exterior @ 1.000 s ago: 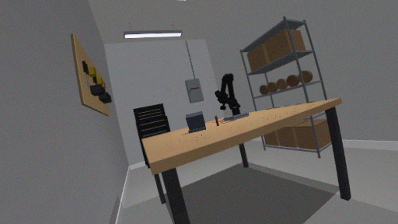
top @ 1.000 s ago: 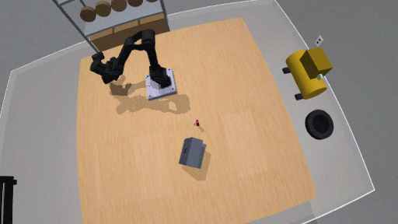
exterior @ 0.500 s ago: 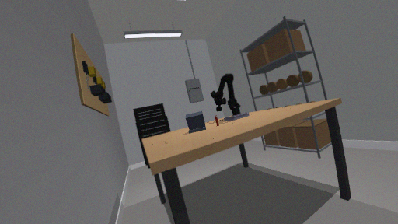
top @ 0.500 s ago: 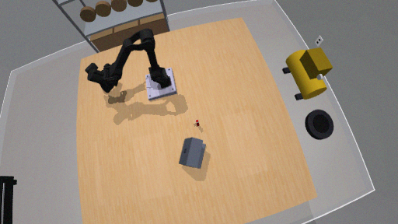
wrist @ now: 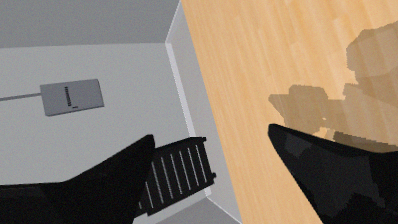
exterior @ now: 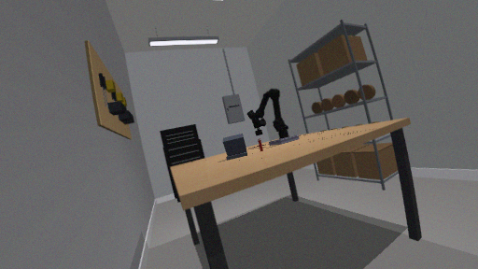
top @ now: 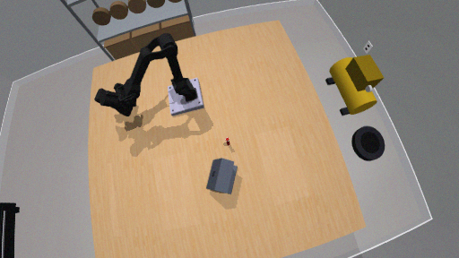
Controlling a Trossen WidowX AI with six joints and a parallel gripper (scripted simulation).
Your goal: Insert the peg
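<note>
Now: gripper tip 53 cm to the right of the red peg, 32 cm short of it and 9 cm above it. The rest, counted from my gripper tip: grey sloped panel 46 cm to the left, 46 cm ahead, 7 cm below.
</note>
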